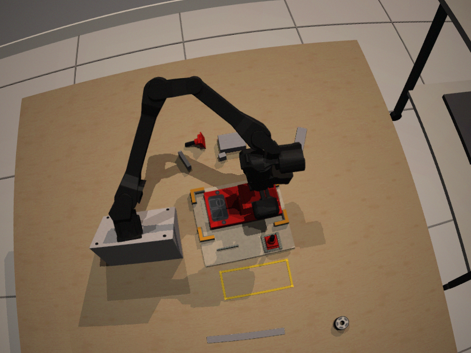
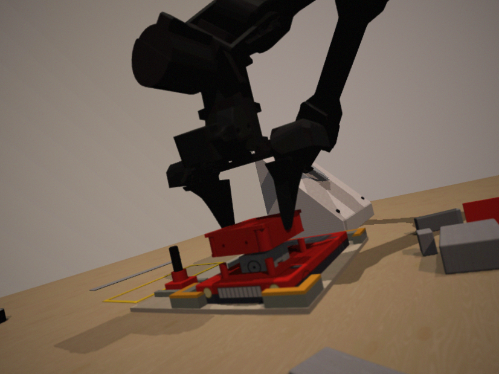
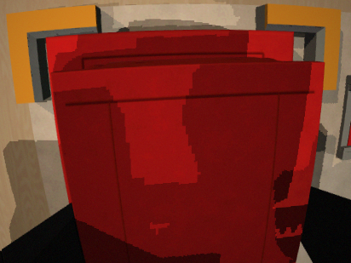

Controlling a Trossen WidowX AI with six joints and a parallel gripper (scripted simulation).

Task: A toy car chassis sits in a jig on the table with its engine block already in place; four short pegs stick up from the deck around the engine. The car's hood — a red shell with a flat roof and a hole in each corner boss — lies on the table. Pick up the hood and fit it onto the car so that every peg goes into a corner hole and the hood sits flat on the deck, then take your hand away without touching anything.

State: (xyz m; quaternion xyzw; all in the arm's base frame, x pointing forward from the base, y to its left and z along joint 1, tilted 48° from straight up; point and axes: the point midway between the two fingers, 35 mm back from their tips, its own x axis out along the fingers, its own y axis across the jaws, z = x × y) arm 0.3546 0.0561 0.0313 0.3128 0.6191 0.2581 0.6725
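Now: the red hood 10 mm above my gripper tip. The rest, counted from my gripper tip: grey wedge: 60 mm behind, 160 mm to the left, 50 mm below; grey engine block: 10 mm to the left, 40 mm below; grey strip: 130 mm behind, 370 mm to the right, 60 mm below.
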